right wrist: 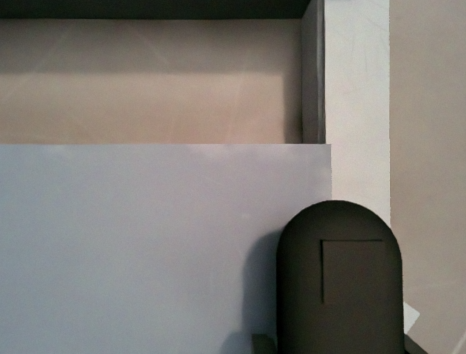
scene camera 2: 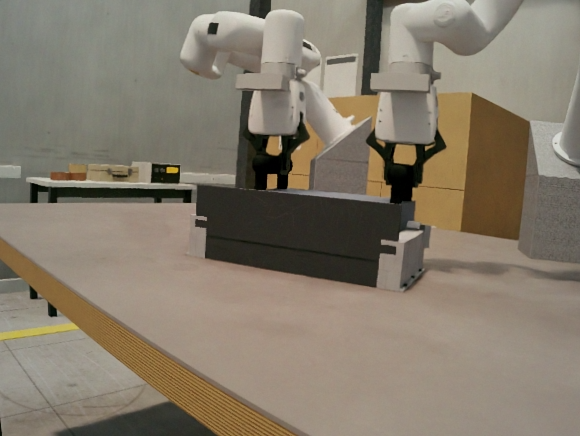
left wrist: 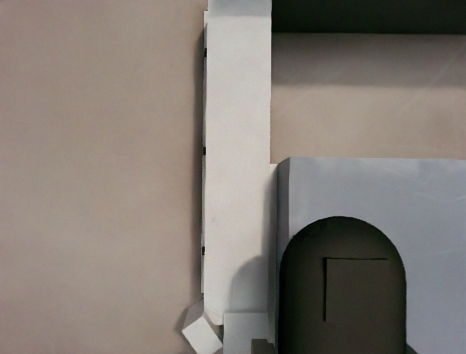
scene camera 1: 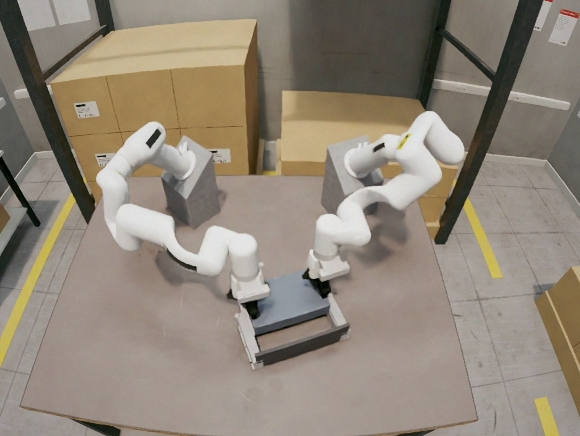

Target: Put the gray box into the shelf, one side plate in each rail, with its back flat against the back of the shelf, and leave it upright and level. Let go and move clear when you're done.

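Pixels of known places: left gripper, between the fingertips: (scene camera 2: pixel 402 186) (scene camera 1: pixel 320 283); right gripper, between the fingertips: (scene camera 2: pixel 272 173) (scene camera 1: pixel 249 302); left arm's base, origin of its link: (scene camera 2: pixel 577 149) (scene camera 1: pixel 356 163); right arm's base, origin of its link: (scene camera 2: pixel 339 139) (scene camera 1: pixel 184 165).
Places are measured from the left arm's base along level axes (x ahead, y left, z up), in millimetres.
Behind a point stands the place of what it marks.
Note:
The gray box (scene camera 1: pixel 292 299) {x 596, y -137, z -147 mm} (scene camera 2: pixel 407 215) {x 507, y -60, z -169 mm} (left wrist: pixel 432 210) {x 603, y -66, z -148 mm} (right wrist: pixel 150 225) {x 666, y -186, z -148 mm} lies between the shelf's two side rails, looks level, and is partway in. A gap of table separates its leading edge from the shelf's dark back plate (scene camera 1: pixel 302 345) {x 747, y -70, z -171 mm} (scene camera 2: pixel 300 225) {x 733, y -48, z -185 mm} (left wrist: pixel 370 15) {x 691, y -6, z -225 mm} (right wrist: pixel 150 9) {x 759, y -110, z -239 mm}. Its side edges run along the left-wrist-side rail (left wrist: pixel 237 150) {x 582, y 13, z -190 mm} (scene camera 1: pixel 338 311) {x 584, y 24, z -191 mm} and the other rail (right wrist: pixel 357 100) {x 766, y -236, z -190 mm} (scene camera 1: pixel 247 336) {x 750, y -253, z -190 mm}; the rail grooves are hidden. My left gripper (scene camera 1: pixel 321 287) {x 529, y -57, z -121 mm} (scene camera 2: pixel 401 192) {x 529, y -57, z -121 mm} (left wrist: pixel 342 285) and right gripper (scene camera 1: pixel 252 307) {x 660, y -265, z -118 mm} (scene camera 2: pixel 271 181) {x 660, y -265, z -118 mm} (right wrist: pixel 339 275) are shut on opposite side edges of the box.
The shelf stands on the brown table (scene camera 1: pixel 150 360) {x 918, y -569, z -256 mm} (scene camera 2: pixel 350 350) {x 851, y 219, z -257 mm}. Small white angled blocks (left wrist: pixel 202 331) {x 502, y -21, z -181 mm} (right wrist: pixel 411 317) {x 690, y -311, z -181 mm} flare out at the rail mouths. Cardboard boxes (scene camera 1: pixel 155 95) stand behind the arm bases. A side table (scene camera 2: pixel 110 184) with small items stands at the left in scene camera 2.

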